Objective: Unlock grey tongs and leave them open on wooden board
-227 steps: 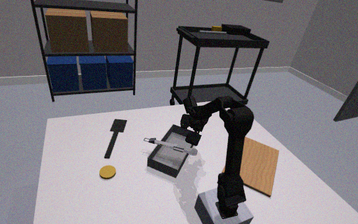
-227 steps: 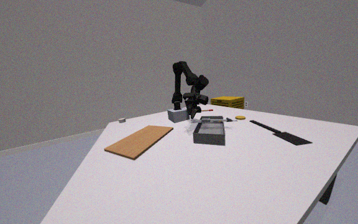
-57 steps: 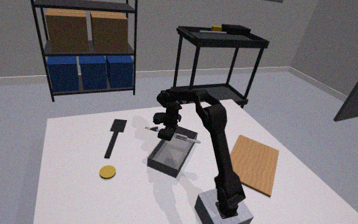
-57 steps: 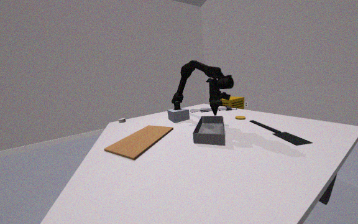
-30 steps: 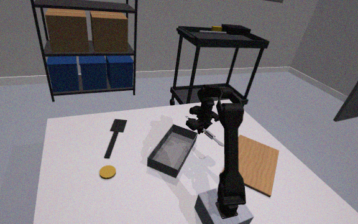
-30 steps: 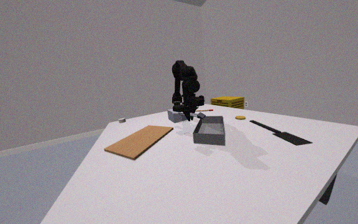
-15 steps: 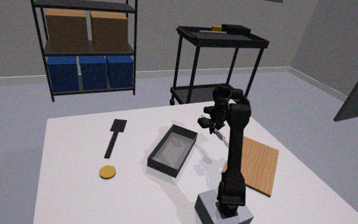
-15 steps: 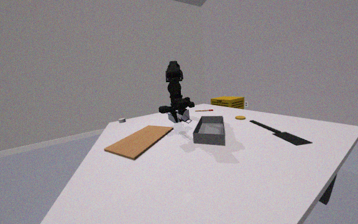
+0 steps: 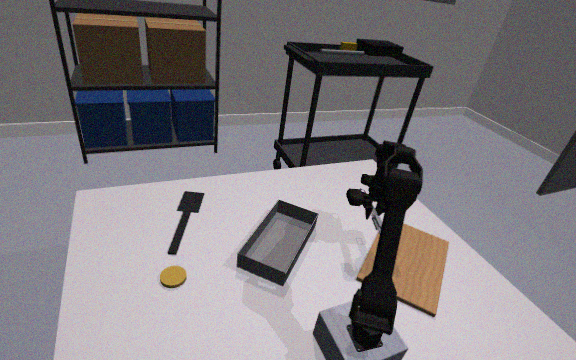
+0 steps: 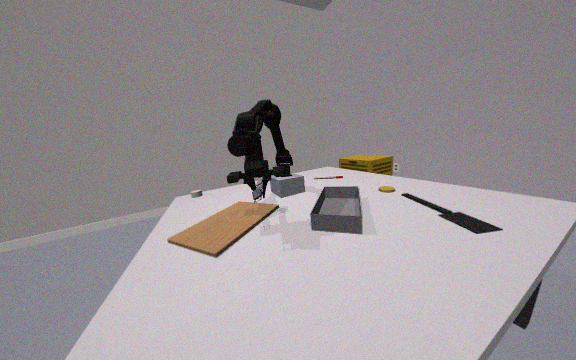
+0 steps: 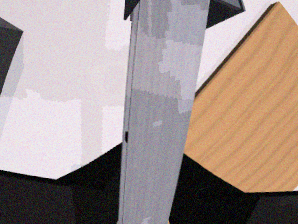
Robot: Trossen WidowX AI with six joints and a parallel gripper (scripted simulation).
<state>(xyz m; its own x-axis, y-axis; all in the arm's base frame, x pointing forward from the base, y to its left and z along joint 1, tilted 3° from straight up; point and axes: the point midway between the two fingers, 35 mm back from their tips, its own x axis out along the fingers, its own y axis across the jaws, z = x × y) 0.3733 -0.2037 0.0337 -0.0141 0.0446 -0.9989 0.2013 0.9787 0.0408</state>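
The wooden board is 10 cm behind my gripper tip, 12 cm to the right of it and 10 cm below it. Also, from my gripper tip: black spatula: 21 cm ahead, 58 cm to the left, 11 cm below; roasting tin: 3 cm ahead, 29 cm to the left, 8 cm below; yellow disc: 6 cm behind, 62 cm to the left, 10 cm below.
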